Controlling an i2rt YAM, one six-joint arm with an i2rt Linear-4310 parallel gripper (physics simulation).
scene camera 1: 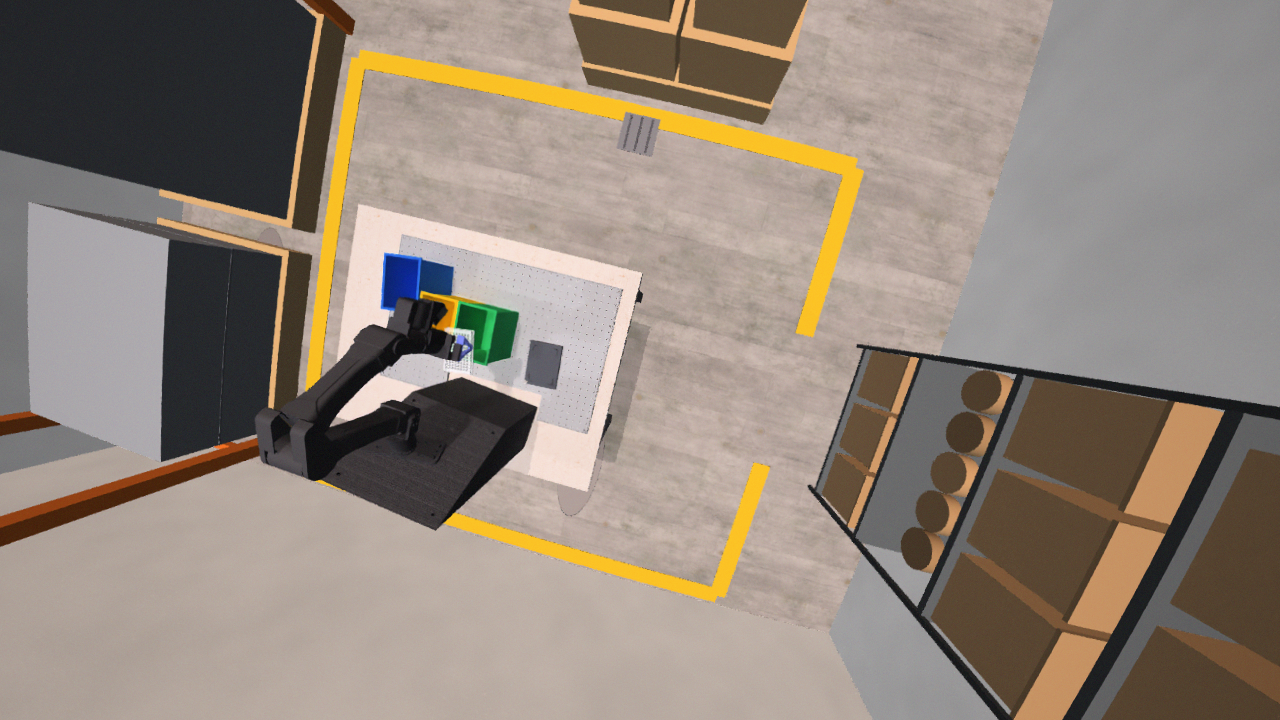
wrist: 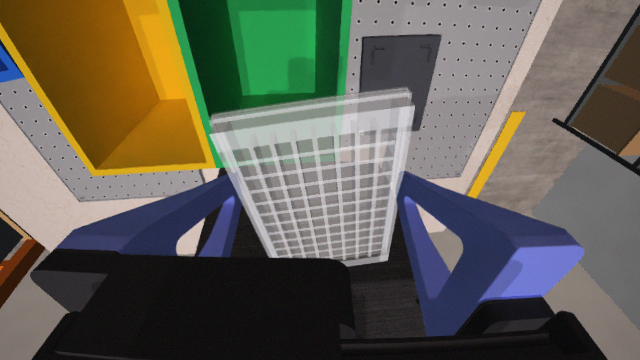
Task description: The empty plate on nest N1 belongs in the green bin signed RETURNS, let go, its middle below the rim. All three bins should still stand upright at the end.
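Pixels of known places: gripper, fingertip midpoint: [scene camera 1: 459, 344] [wrist: 319, 180]; arm's base at its link origin: [scene camera 1: 404, 446].
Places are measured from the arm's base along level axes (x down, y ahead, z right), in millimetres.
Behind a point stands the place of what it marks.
The clear gridded plate [scene camera 1: 459, 361] @(x 88, y 223, z 124 mm) [wrist: 320, 200] @(x 92, y 261, z 120 mm) is between the two blue fingers of my gripper [scene camera 1: 460, 346] @(x 97, y 271, z 122 mm) [wrist: 319, 180] @(x 97, y 271, z 122 mm), which is shut on it by its long sides. The plate is held up above the bench. In the wrist view its far end overlaps the near right part of the green bin [scene camera 1: 486, 333] @(x 386, y 288, z 50 mm) [wrist: 277, 50] @(x 387, y 279, z 97 mm), whose inside floor shows beyond it. The green bin stands upright. The dark nest [scene camera 1: 543, 364] @(x 377, y 174, z 266 mm) [wrist: 397, 65] @(x 377, y 212, z 268 mm) lies to the right of the green bin and bears no plate. The sign RETURNS cannot be read in these views.
The yellow bin [scene camera 1: 440, 298] @(x 300, y 414, z -63 mm) [wrist: 185, 132] @(x 276, y 246, z -32 mm) stands upright directly left of the green bin. The blue bin [scene camera 1: 401, 282] @(x 283, y 471, z -192 mm) [wrist: 10, 67] @(x 209, y 369, z -90 mm) stands upright farther left. They stand on the grey perforated board [scene camera 1: 572, 304] @(x 389, y 388, z 378 mm) [wrist: 480, 65] @(x 389, y 171, z 418 mm). The black arm base [scene camera 1: 447, 447] @(x 37, y -13, z 100 mm) is at the table's near edge.
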